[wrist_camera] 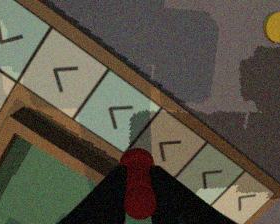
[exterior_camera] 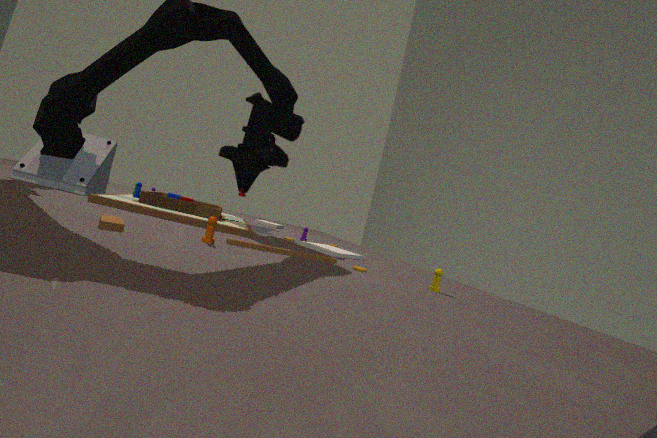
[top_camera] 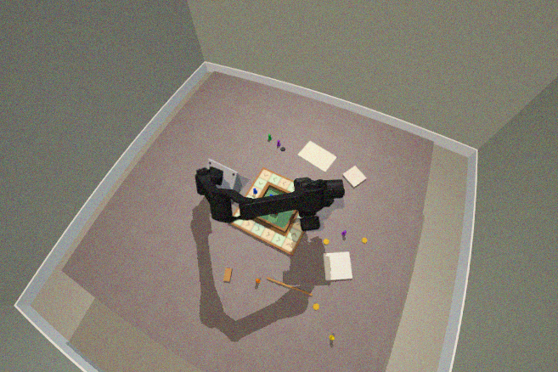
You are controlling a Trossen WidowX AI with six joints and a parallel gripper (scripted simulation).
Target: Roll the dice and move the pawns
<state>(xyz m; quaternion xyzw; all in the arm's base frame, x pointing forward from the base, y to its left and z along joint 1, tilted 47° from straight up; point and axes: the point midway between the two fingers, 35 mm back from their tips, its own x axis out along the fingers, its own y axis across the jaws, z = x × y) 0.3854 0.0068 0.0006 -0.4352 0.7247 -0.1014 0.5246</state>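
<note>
The blue pawn lies 220 mm behind my gripper tip, 20 mm to the left of it and 50 mm below it. Round my gripper tip: green tray 110 mm behind, 70 mm below; red pawn 10 mm above; wooden stick 60 mm ahead, 260 mm to the right, 80 mm below.
</note>
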